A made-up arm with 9 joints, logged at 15 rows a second.
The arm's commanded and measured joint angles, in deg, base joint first. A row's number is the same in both.
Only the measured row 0 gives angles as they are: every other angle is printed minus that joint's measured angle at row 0.
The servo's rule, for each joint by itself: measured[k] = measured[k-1] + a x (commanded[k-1-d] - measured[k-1]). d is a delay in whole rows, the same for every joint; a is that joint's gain. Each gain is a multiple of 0.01, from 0.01 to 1. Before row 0 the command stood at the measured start. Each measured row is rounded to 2 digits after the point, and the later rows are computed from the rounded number. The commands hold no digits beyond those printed.
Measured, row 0: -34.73 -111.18 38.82 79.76 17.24 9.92 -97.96 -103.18 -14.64
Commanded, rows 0 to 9: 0.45 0.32 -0.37 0.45 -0.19 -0.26 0.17 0.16 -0.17; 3.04 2.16 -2.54 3.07 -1.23 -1.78 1.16 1.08 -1.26; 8.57 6.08 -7.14 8.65 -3.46 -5.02 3.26 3.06 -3.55; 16.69 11.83 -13.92 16.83 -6.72 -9.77 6.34 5.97 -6.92; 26.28 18.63 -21.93 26.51 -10.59 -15.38 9.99 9.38 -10.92; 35.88 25.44 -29.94 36.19 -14.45 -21.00 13.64 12.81 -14.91; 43.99 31.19 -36.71 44.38 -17.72 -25.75 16.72 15.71 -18.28; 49.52 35.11 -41.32 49.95 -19.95 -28.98 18.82 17.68 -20.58; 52.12 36.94 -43.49 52.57 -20.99 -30.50 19.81 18.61 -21.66; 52.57 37.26 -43.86 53.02 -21.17 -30.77 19.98 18.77 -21.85
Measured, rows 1 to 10: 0.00 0.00 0.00 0.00 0.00 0.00 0.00 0.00 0.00; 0.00 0.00 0.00 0.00 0.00 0.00 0.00 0.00 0.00; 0.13 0.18 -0.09 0.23 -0.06 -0.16 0.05 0.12 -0.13; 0.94 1.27 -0.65 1.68 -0.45 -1.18 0.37 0.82 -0.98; 3.08 3.92 -2.14 5.23 -1.44 -3.60 1.21 2.46 -2.91; 6.89 8.27 -4.85 11.15 -3.18 -7.49 2.70 5.02 -5.92; 12.32 13.97 -8.78 18.98 -5.63 -12.46 4.81 8.20 -9.67; 18.92 20.28 -13.65 27.76 -8.54 -17.84 7.37 11.57 -13.60; 25.94 26.28 -18.95 36.24 -11.57 -22.82 10.08 14.59 -17.11; 32.54 31.14 -24.10 43.23 -14.34 -26.70 12.61 16.85 -19.71
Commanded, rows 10 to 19: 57.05 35.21 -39.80 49.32 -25.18 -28.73 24.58 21.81 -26.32; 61.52 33.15 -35.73 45.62 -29.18 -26.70 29.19 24.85 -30.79; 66.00 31.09 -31.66 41.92 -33.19 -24.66 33.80 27.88 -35.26; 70.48 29.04 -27.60 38.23 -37.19 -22.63 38.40 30.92 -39.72; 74.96 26.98 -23.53 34.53 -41.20 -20.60 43.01 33.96 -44.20; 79.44 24.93 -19.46 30.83 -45.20 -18.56 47.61 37.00 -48.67; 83.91 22.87 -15.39 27.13 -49.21 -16.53 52.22 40.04 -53.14; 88.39 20.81 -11.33 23.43 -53.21 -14.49 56.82 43.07 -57.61; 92.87 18.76 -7.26 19.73 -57.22 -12.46 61.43 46.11 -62.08; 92.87 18.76 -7.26 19.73 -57.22 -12.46 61.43 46.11 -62.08
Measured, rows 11 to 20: 38.02 34.33 -28.56 47.99 -16.53 -29.09 14.70 18.13 -21.17; 42.09 35.94 -32.08 50.56 -18.06 -30.15 16.23 18.60 -21.68; 46.28 35.54 -33.86 49.93 -20.41 -29.26 18.65 20.94 -25.16; 50.55 34.23 -34.29 47.73 -23.30 -27.65 21.71 23.79 -29.38; 54.88 32.50 -33.69 44.77 -26.56 -25.77 25.22 26.78 -33.79; 59.25 30.60 -32.29 41.43 -30.07 -23.79 29.04 29.80 -38.24; 63.65 28.61 -30.28 37.91 -33.74 -21.78 33.09 32.84 -42.71; 68.07 26.59 -27.79 34.30 -37.52 -19.75 37.30 35.88 -47.18; 72.51 24.54 -24.94 30.64 -41.38 -17.72 41.63 38.92 -51.65; 76.96 22.49 -21.81 26.96 -45.28 -15.69 46.04 41.95 -56.12
